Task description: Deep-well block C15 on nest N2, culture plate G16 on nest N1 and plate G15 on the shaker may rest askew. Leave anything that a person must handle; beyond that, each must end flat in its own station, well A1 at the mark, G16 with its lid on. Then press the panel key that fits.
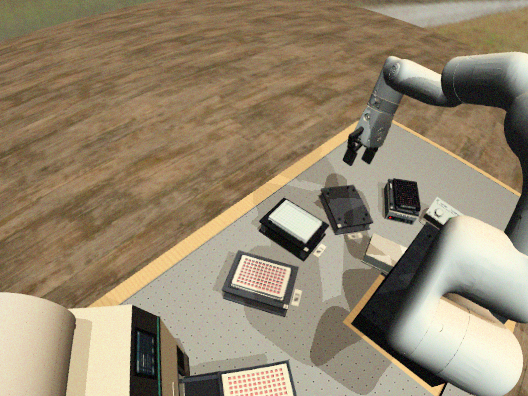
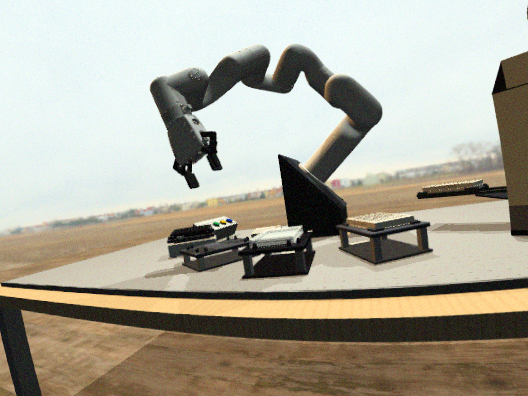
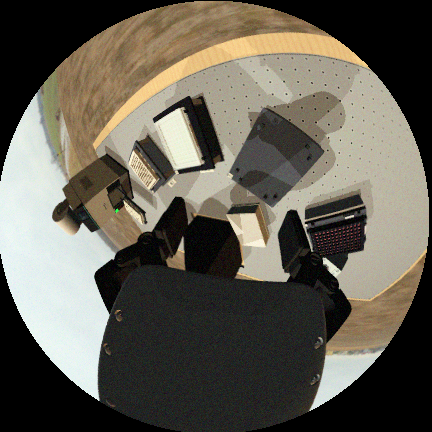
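My gripper [image 1: 359,159] [image 2: 205,176] [image 3: 234,215] is open and empty, high above the bench. A white plate [image 1: 296,221] [image 2: 277,237] [image 3: 179,139] is on the black middle nest [image 1: 307,252]. A cream plate with red wells [image 1: 262,276] [image 2: 380,220] [image 3: 142,170] lies on another nest [image 1: 255,303]. A dark plate with red wells [image 1: 406,194] [image 2: 190,233] [image 3: 337,239] is on the shaker [image 1: 397,216] [image 2: 177,250]. Labels, A1 marks and small tilts are too small to tell. The panel [image 1: 440,212] [image 2: 216,226] [image 3: 332,265] stands beside the shaker.
A third nest [image 1: 347,207] [image 2: 215,247] [image 3: 277,155] holds no plate. A cream box [image 1: 384,252] [image 3: 252,227] stands near the black arm base [image 2: 310,205]. A large instrument [image 1: 105,345] [image 2: 515,140] [image 3: 102,180] has a red-well plate [image 1: 257,382] [image 2: 452,187] on its extended tray.
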